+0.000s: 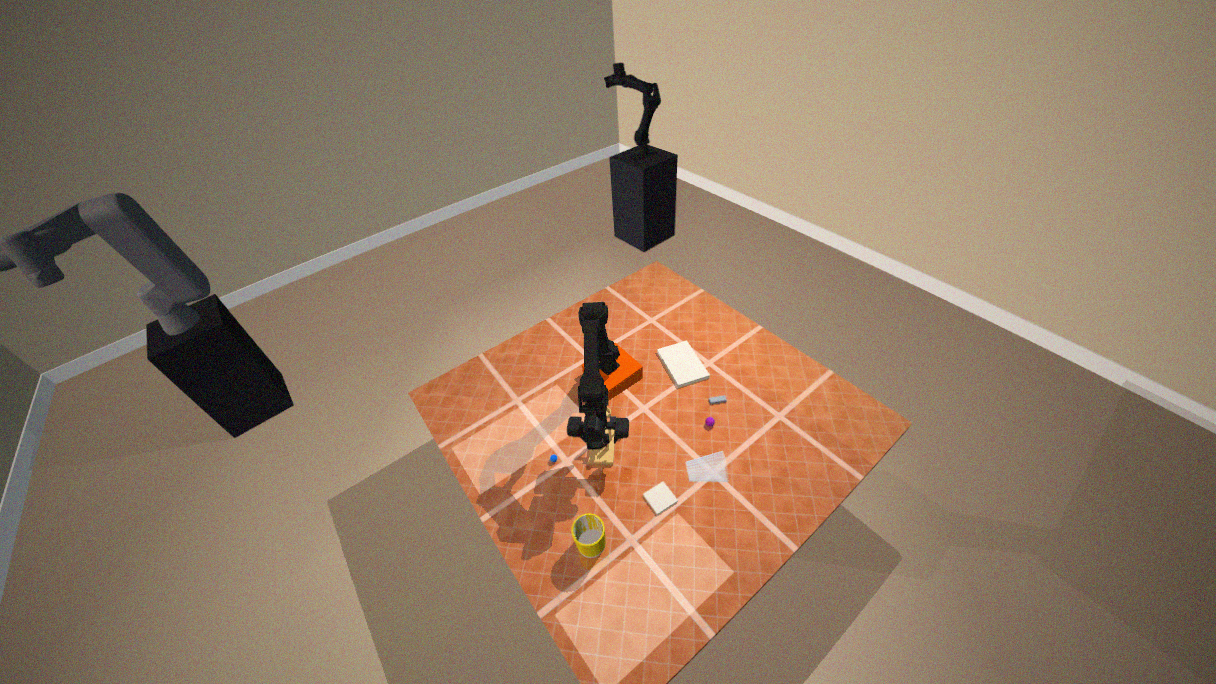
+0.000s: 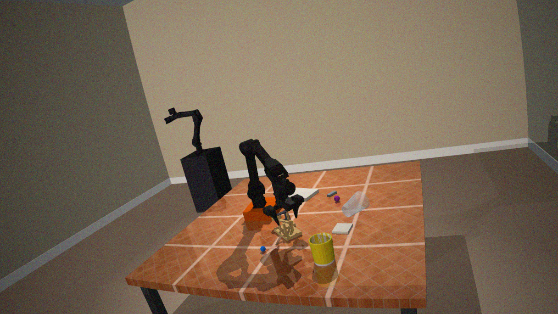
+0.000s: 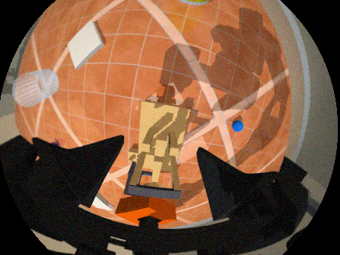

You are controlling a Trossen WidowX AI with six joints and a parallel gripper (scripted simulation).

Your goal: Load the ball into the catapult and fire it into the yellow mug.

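Now: gripper tip 340 mm to the right of the purple ball, 170 mm short of it and 60 mm above it. The rest, counted from my gripper tip: small white tile (240 mm ahead, 70 mm below, 30 mm to the left); blue ball (130 mm to the right, 90 mm behind, 60 mm below); catapult (60 mm to the left, 40 mm behind, 20 mm below).
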